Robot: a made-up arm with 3 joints. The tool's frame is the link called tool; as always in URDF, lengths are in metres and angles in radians.
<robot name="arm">
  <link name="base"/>
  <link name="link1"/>
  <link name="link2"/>
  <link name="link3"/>
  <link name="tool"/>
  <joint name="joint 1" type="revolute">
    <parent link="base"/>
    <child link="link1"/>
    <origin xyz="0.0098 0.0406 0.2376"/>
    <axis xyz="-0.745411 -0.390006 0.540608"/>
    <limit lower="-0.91" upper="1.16"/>
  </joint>
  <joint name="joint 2" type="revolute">
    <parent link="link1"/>
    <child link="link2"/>
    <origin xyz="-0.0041 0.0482 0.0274"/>
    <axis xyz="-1 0 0"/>
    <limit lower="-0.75" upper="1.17"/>
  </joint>
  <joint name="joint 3" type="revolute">
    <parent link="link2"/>
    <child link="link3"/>
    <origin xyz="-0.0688 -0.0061 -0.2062"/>
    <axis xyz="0 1 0"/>
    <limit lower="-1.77" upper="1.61"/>
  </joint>
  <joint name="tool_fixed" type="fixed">
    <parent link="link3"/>
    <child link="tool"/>
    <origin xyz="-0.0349 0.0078 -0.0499" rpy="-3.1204 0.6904 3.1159"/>
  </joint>
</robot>
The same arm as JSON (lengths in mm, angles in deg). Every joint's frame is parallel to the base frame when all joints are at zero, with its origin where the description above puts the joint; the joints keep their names.
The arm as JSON. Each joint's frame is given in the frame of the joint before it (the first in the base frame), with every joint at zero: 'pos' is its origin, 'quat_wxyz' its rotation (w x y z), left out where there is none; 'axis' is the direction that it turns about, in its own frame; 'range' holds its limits. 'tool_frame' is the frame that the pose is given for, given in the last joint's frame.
{"length_unit": "mm", "angle_unit": "deg", "joints": [{"joint": "joint 1", "pos": [9.8, 40.6, 237.6], "axis": [-0.745411, -0.390006, 0.540608], "range": [-52.14, 66.46]}, {"joint": "joint 2", "pos": [-4.1, 48.2, 27.4], "axis": [-1.0, 0.0, 0.0], "range": [-42.97, 67.04]}, {"joint": "joint 3", "pos": [-68.8, -6.1, -206.2], "axis": [0.0, 1.0, 0.0], "range": [-101.41, 92.25]}], "tool_frame": {"pos": [-34.9, 7.8, -49.9], "quat_wxyz": [0.33821, 0.015673, 0.940831, -0.014317]}}
